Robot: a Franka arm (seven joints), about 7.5 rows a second.
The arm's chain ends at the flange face. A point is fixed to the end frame.
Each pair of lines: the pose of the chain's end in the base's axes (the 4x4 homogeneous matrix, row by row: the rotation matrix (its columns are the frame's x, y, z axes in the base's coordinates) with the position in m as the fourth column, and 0 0 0 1 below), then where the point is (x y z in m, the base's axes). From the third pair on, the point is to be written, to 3 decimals.
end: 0.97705, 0.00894, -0.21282, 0.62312; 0.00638, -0.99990, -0.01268, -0.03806; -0.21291, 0.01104, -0.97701, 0.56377; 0, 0, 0, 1
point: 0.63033 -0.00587 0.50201
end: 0.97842, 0.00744, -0.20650, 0.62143; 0.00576, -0.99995, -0.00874, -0.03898; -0.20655, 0.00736, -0.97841, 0.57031; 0, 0, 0, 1
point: 0.62909 -0.00657 0.50872
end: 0.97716, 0.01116, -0.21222, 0.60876; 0.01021, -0.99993, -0.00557, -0.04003; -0.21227, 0.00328, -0.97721, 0.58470; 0, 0, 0, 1
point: 0.616 -0.007 0.523
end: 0.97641, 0.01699, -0.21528, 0.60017; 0.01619, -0.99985, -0.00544, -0.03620; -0.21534, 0.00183, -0.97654, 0.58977; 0, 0, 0, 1
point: 0.607 -0.003 0.528
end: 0.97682, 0.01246, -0.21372, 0.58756; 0.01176, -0.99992, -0.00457, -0.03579; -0.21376, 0.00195, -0.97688, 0.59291; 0, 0, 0, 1
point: 0.595 -0.003 0.531
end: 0.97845, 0.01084, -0.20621, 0.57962; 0.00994, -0.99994, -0.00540, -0.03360; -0.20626, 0.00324, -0.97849, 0.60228; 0, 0, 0, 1
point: 0.587 -0.001 0.541
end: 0.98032, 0.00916, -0.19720, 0.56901; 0.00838, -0.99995, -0.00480, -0.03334; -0.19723, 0.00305, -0.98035, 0.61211; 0, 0, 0, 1
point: 0.577 -0.001 0.551
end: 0.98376, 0.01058, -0.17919, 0.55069; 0.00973, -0.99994, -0.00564, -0.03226; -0.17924, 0.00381, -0.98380, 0.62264; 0, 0, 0, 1
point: 0.560 0.000 0.561
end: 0.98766, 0.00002, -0.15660, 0.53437; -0.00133, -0.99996, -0.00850, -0.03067; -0.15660, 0.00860, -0.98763, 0.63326; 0, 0, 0, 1
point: 0.545 0.002 0.572
